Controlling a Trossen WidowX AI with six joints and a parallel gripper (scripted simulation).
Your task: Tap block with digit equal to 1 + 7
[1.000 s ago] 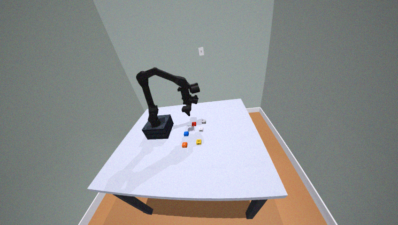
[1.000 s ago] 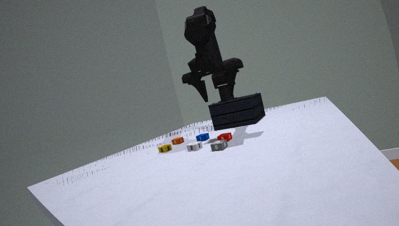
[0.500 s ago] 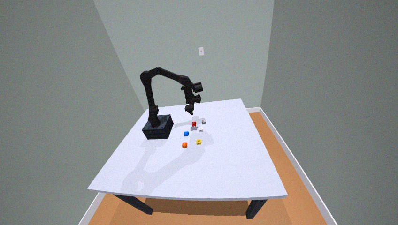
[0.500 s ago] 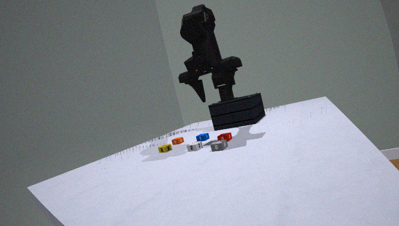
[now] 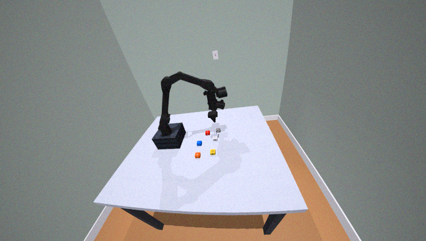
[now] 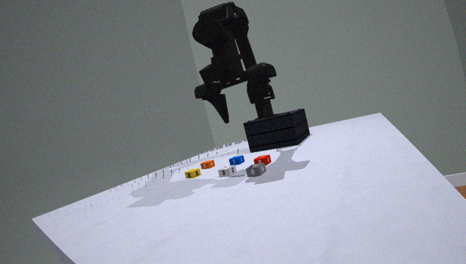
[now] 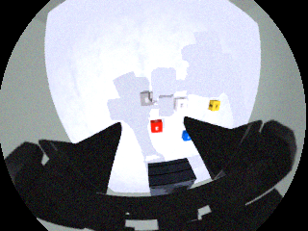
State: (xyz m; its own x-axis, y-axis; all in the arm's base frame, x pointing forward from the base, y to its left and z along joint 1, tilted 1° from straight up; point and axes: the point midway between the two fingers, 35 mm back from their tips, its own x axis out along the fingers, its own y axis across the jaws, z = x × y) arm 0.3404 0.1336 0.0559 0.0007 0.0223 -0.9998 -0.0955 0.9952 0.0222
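Right now the grey block is 110 mm below my gripper tip, 10 mm to the left of it and 10 mm ahead of it. Also, from my gripper tip: blue block 140 mm to the right, 110 mm below, 110 mm behind; white block 110 mm below, 90 mm to the right; red block 110 mm below, 70 mm behind, 20 mm to the right.
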